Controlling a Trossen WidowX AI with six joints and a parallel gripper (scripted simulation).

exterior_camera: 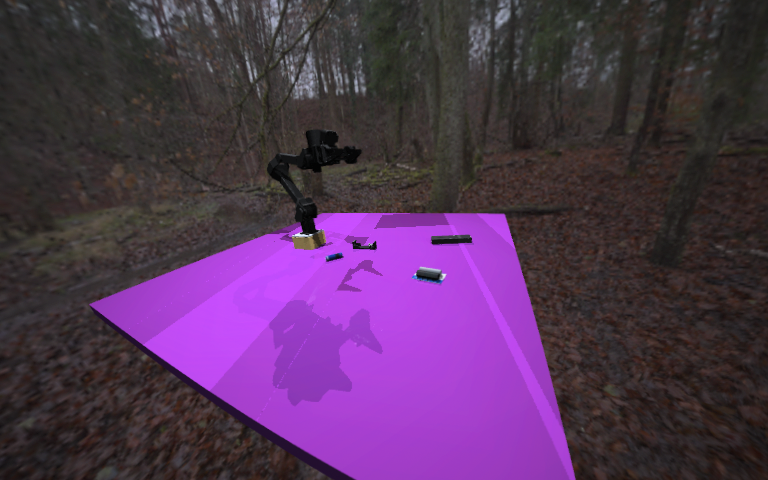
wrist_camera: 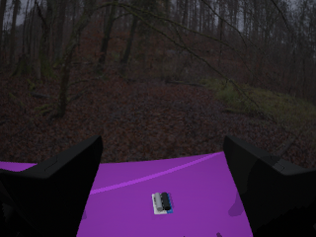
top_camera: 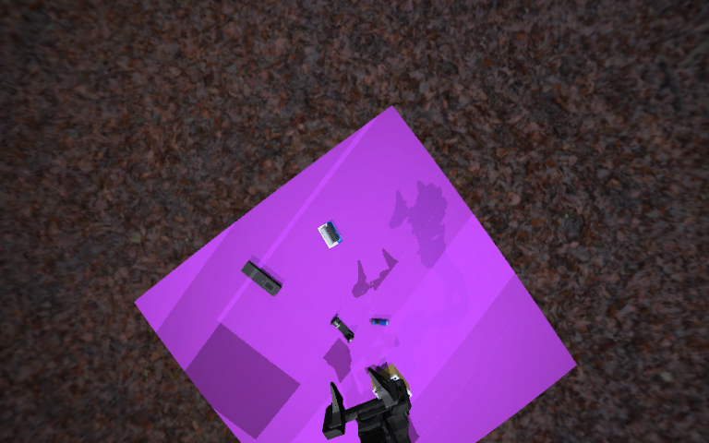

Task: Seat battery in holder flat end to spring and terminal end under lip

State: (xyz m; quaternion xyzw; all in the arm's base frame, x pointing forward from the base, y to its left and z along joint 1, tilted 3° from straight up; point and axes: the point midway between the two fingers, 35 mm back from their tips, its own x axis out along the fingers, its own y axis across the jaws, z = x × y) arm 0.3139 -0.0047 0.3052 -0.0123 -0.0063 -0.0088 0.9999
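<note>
Right now my gripper tip is 11 cm past the battery, 7 cm to the left of it and 37 cm above it. From my gripper tip the other things lie so: black remote (24 cm ahead, 27 cm to the left, 37 cm below).
</note>
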